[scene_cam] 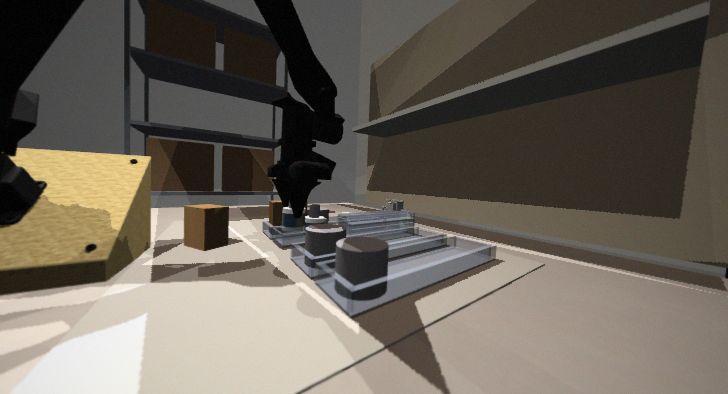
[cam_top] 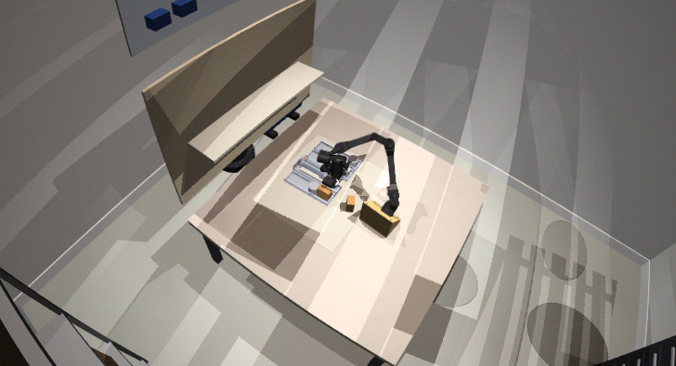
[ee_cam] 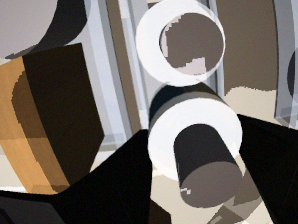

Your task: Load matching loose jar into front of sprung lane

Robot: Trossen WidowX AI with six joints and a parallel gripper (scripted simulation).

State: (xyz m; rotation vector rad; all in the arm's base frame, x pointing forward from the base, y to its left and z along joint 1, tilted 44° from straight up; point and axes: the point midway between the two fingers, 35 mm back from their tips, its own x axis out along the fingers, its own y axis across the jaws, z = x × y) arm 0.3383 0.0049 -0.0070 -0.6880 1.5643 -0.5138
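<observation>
The brown box lies 1 cm ahead of my gripper tip, 8 cm to the left of it and 1 cm below it. Round my gripper tip: shelf board (50 cm ahead, 6 cm to the left, 32 cm above).
</observation>
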